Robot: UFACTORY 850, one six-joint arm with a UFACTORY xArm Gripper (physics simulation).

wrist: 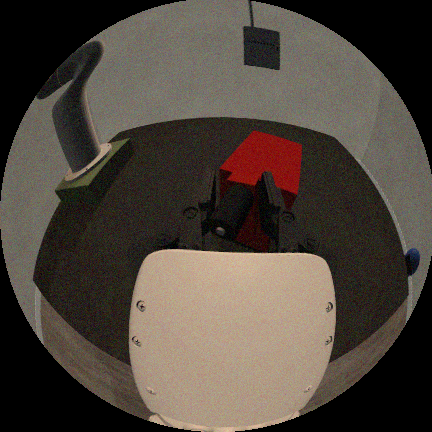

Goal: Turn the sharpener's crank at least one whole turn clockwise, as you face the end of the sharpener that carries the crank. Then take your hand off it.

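Observation:
The red sharpener (270, 157) stands on the dark table, a little right of the middle of the wrist view. Its crank shows as a thick black cylinder (237, 205) with a small pale tip, which points toward the camera and down to the left. My gripper (237, 182) is partly closed, with one finger on each side of the black cylinder, and appears shut on it. The right finger covers part of the sharpener's front. The sharpener's lower part and the rest of the crank are largely hidden behind the fingers and the pale gripper housing.
A dark grey arm (75, 125) rises from a green block (97, 172) at the table's left edge. The dark table (145, 175) extends around the sharpener. Beyond its far edge is a dark box (261, 48) with a cable. A blue object (413, 261) shows at the right edge.

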